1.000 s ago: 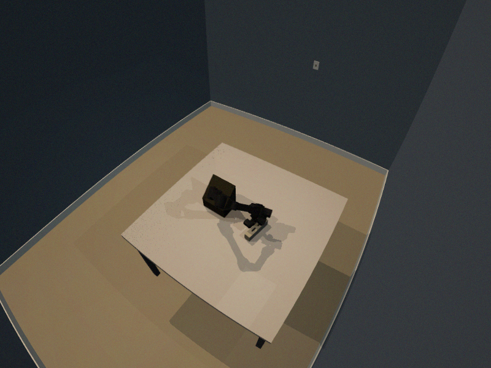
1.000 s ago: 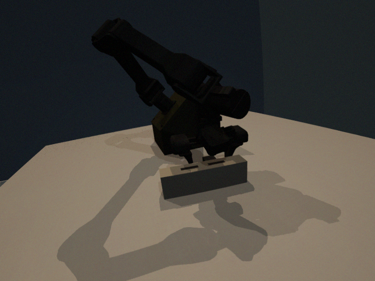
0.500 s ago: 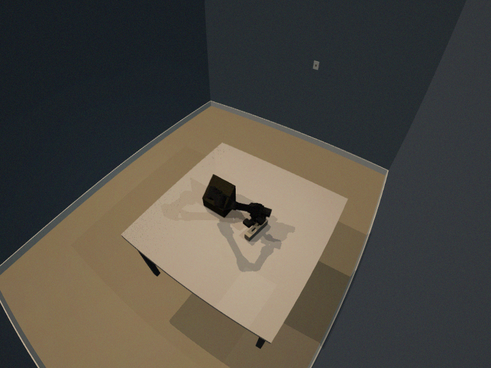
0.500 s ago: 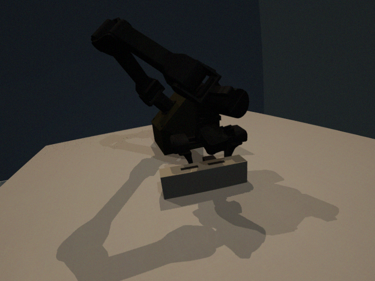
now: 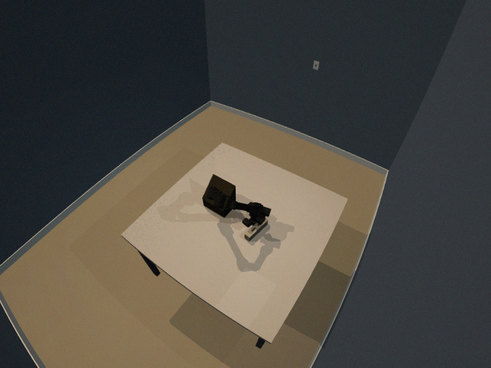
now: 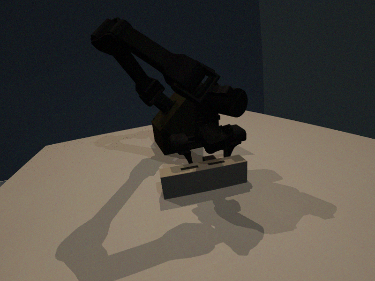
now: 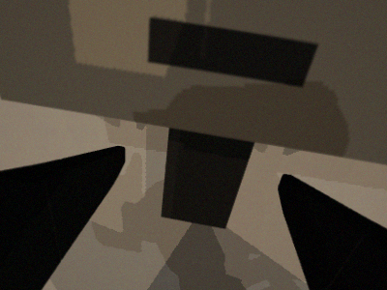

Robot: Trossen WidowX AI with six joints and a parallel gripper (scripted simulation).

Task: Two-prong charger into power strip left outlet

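My gripper tip is 30 mm short of the dark charger, 10 mm to the left of it and 10 mm below it.
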